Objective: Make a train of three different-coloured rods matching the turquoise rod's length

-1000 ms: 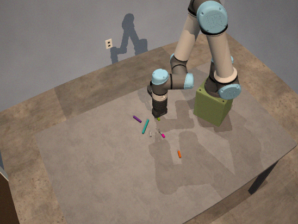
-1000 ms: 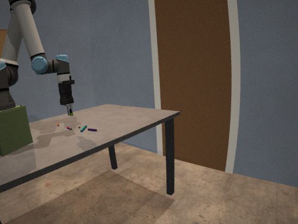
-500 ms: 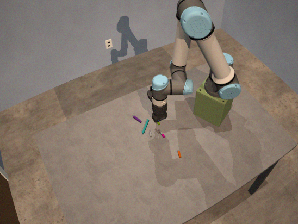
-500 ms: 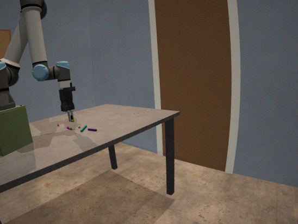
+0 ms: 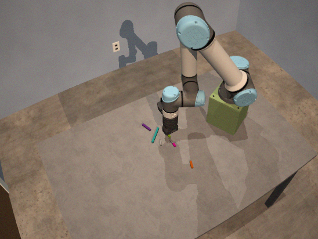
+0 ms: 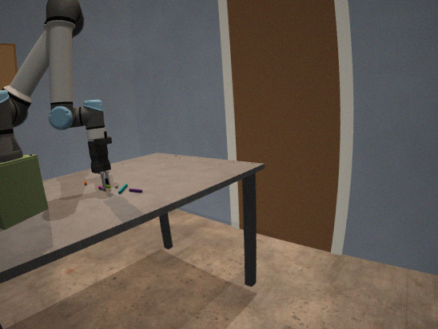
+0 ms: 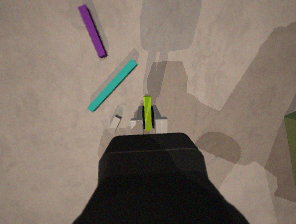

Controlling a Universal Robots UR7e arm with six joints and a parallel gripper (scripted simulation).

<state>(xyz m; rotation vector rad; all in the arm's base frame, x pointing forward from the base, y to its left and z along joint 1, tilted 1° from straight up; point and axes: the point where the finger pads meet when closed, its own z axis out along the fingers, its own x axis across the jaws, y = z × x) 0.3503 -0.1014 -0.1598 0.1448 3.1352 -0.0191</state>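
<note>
Now: hand 5 cm short of the turquoise rod, 4 cm to the left of it and 3 cm above it. From my hand the other things lie so: magenta rod: 7 cm to the left, 3 cm below, 1 cm ahead; then purple rod: 12 cm to the right, 6 cm ahead, 3 cm below; then lime rod: 1 cm below.
</note>
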